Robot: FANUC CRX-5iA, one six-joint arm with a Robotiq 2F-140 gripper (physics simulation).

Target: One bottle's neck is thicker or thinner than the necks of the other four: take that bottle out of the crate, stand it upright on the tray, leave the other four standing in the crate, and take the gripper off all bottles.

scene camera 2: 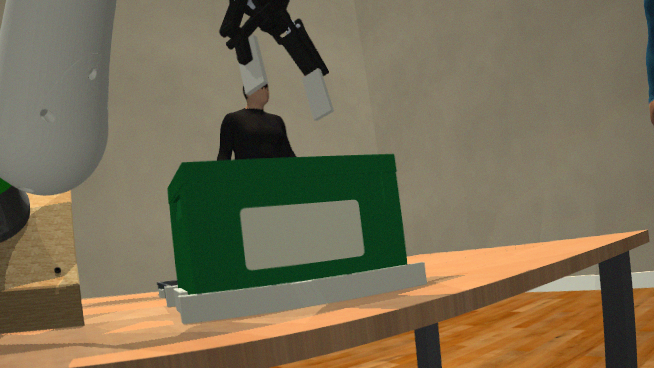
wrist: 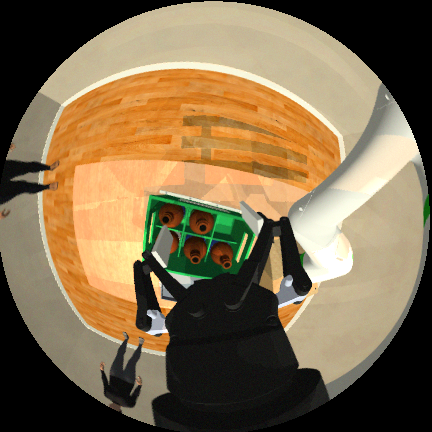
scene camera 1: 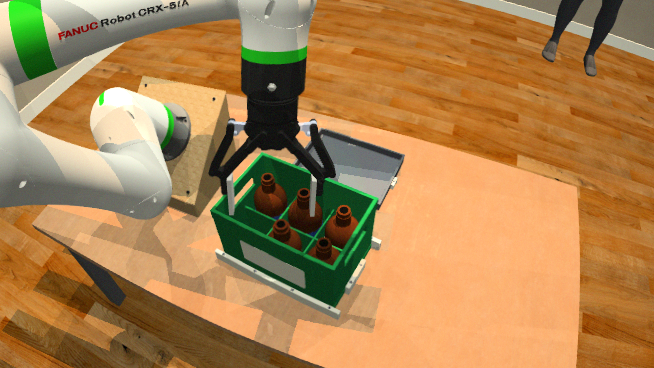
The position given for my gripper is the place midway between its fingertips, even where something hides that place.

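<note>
My gripper (scene camera 2: 293, 103), (scene camera 1: 271, 210), (wrist: 204, 220): open, holding nothing. Crate rim (scene camera 2: 268, 168).
</note>
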